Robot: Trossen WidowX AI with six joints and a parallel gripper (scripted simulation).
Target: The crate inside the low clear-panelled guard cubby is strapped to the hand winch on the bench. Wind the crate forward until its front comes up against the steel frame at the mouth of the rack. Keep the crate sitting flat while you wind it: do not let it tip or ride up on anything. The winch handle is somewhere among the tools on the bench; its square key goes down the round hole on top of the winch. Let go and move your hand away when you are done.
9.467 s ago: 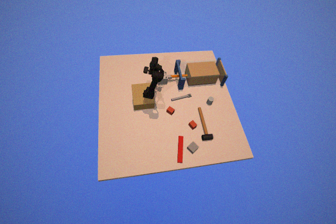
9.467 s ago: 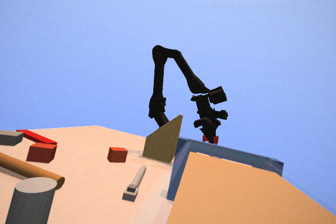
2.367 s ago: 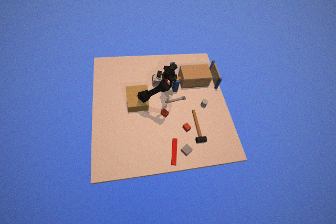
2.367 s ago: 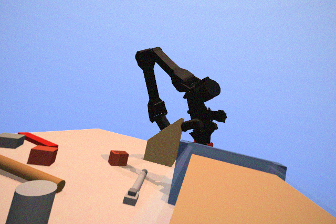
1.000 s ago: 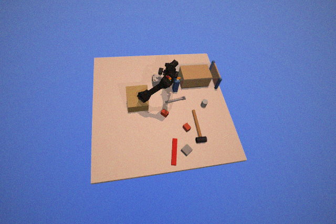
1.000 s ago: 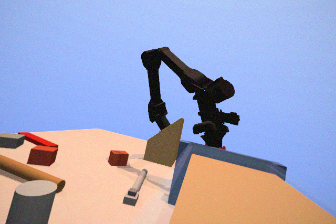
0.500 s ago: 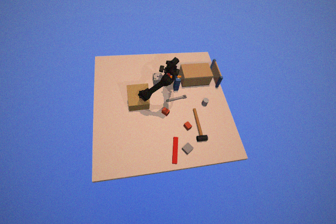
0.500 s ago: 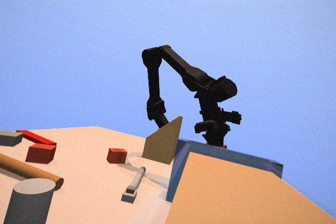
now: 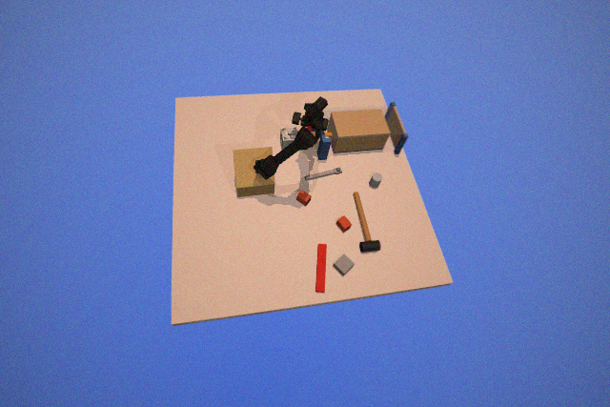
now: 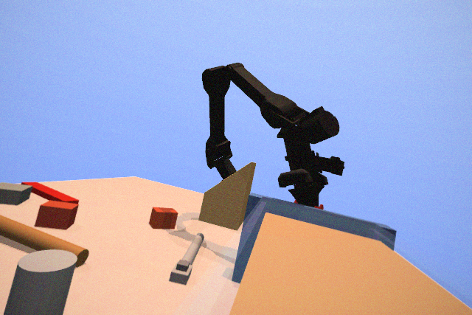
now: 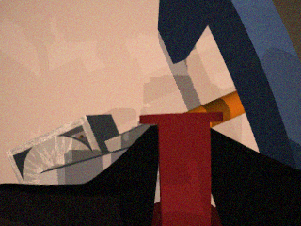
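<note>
The winch handle lies 40 mm behind my gripper tip, 10 mm to the right of it and 30 mm below it. Round my gripper tip: grey winch: 120 mm behind, 20 mm to the right, 100 mm below; then blue steel frame: 50 mm ahead, 10 mm to the right, 20 mm below; then red knob: 10 mm behind, 20 mm to the right.
</note>
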